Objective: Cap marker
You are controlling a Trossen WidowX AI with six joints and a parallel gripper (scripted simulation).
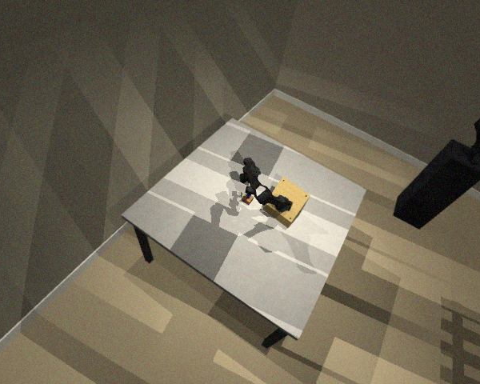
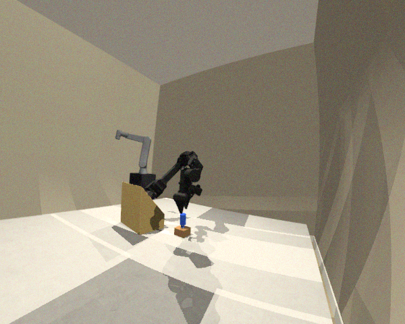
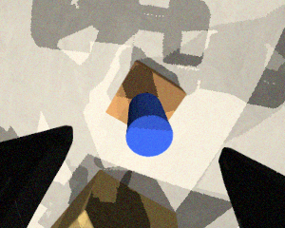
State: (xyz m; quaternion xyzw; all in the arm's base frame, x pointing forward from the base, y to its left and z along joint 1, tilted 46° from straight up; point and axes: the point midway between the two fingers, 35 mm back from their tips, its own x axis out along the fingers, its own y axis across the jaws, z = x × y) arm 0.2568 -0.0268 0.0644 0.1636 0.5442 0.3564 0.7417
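My gripper tip is now 40 mm above the blue cap. Also, from my gripper tip: brown holder block (100 mm below).
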